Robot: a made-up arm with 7 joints. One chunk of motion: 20 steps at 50 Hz.
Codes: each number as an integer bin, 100 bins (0 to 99) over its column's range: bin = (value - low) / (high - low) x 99, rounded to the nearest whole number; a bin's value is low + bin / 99 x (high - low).
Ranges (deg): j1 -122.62..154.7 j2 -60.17..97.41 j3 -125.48..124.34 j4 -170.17..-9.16 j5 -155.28..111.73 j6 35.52..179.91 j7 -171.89..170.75
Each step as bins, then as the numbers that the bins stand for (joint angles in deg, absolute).
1 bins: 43 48 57 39 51 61 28
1 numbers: -2.17 16.23 18.36 -106.74 -17.73 124.49 -74.98
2 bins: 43 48 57 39 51 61 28
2 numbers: -2.17 16.23 18.36 -106.74 -17.73 124.49 -74.98
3 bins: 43 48 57 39 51 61 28
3 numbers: -2.17 16.23 18.36 -106.74 -17.73 124.49 -74.98
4 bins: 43 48 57 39 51 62 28
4 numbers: -2.17 16.23 18.36 -106.74 -17.73 125.95 -74.98
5 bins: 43 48 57 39 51 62 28
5 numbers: -2.17 16.23 18.36 -106.74 -17.73 125.95 -74.98
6 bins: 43 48 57 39 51 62 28
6 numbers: -2.17 16.23 18.36 -106.74 -17.73 125.95 -74.98
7 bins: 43 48 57 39 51 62 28
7 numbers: -2.17 16.23 18.36 -106.74 -17.73 125.95 -74.98
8 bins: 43 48 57 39 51 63 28
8 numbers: -2.17 16.23 18.36 -106.74 -17.73 127.40 -74.98
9 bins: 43 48 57 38 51 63 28
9 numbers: -2.17 16.23 18.36 -108.37 -17.73 127.40 -74.98
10 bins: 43 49 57 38 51 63 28
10 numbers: -2.17 17.82 18.36 -108.37 -17.73 127.40 -74.98
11 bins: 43 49 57 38 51 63 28
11 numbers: -2.17 17.82 18.36 -108.37 -17.73 127.40 -74.98
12 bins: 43 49 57 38 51 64 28
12 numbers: -2.17 17.82 18.36 -108.37 -17.73 128.86 -74.98
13 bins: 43 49 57 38 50 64 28
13 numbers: -2.17 17.82 18.36 -108.37 -20.43 128.86 -74.98
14 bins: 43 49 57 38 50 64 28
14 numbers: -2.17 17.82 18.36 -108.37 -20.43 128.86 -74.98
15 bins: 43 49 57 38 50 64 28
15 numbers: -2.17 17.82 18.36 -108.37 -20.43 128.86 -74.98
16 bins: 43 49 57 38 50 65 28
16 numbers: -2.17 17.82 18.36 -108.37 -20.43 130.32 -74.98
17 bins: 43 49 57 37 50 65 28
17 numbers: -2.17 17.82 18.36 -109.99 -20.43 130.32 -74.98
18 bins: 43 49 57 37 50 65 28
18 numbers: -2.17 17.82 18.36 -109.99 -20.43 130.32 -74.98
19 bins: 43 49 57 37 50 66 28
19 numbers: -2.17 17.82 18.36 -109.99 -20.43 131.78 -74.98
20 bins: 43 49 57 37 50 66 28
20 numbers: -2.17 17.82 18.36 -109.99 -20.43 131.78 -74.98
